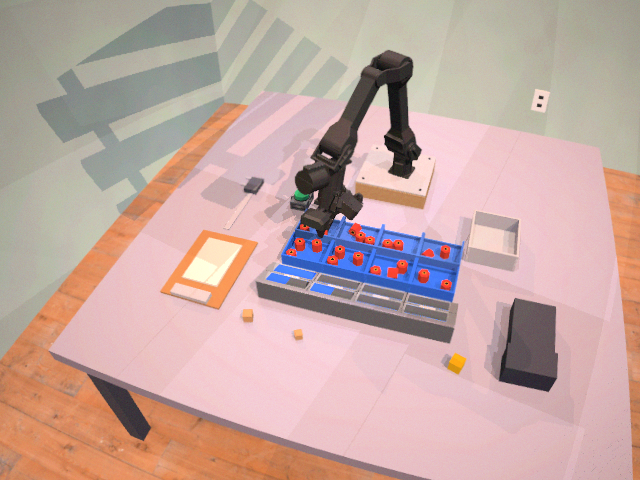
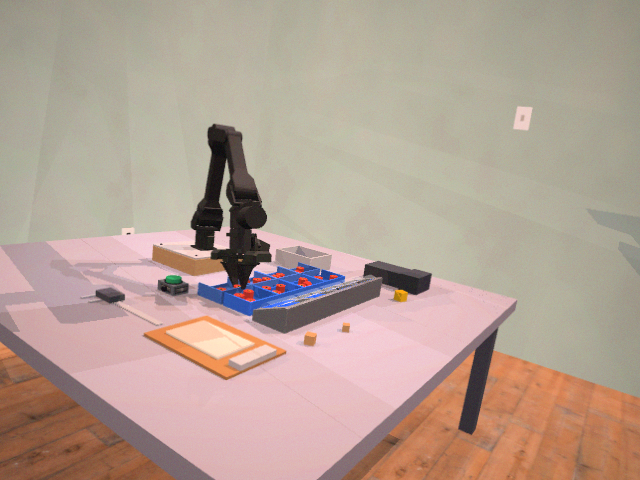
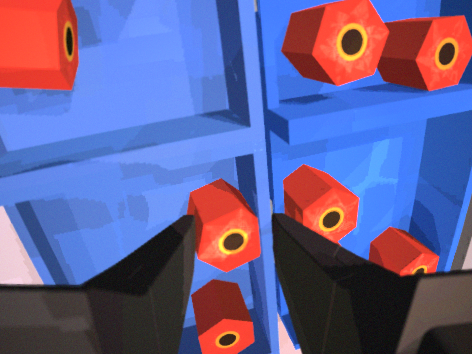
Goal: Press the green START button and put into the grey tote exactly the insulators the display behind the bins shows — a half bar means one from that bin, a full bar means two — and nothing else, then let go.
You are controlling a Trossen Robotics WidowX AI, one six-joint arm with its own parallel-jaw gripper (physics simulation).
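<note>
My gripper (image 1: pixel 321 234) (image 2: pixel 239 285) (image 3: pixel 233 225) is partly open, down in the leftmost back bin. A red hexagonal insulator (image 3: pixel 220 210) stands between its fingers, close to the left finger; a narrow gap shows at the right finger, beside the divider. A second insulator (image 3: pixel 222 305) stands in that bin. The blue bins (image 1: pixel 345 268) (image 3: pixel 252 100) hold several more red insulators. The display (image 1: pixel 356 314) (image 2: pixel 330 304) has its leftmost panel lit, upper bar full and lower bar half; the second panel's lower bar is half lit. The grey tote (image 1: pixel 491 259) (image 2: pixel 310 260) looks empty. The green button (image 1: pixel 301 194) (image 2: pixel 173 279) is beside the bins.
A black box (image 1: pixel 529 341) (image 2: pixel 397 277) stands right of the display. A yellow cube (image 1: pixel 456 362) and two small orange cubes (image 1: pixel 248 315) (image 1: pixel 298 334) lie in front of it. An orange clipboard (image 1: pixel 173 285) lies left of the bins. A dark plug-like object (image 1: pixel 253 184) lies beyond the clipboard.
</note>
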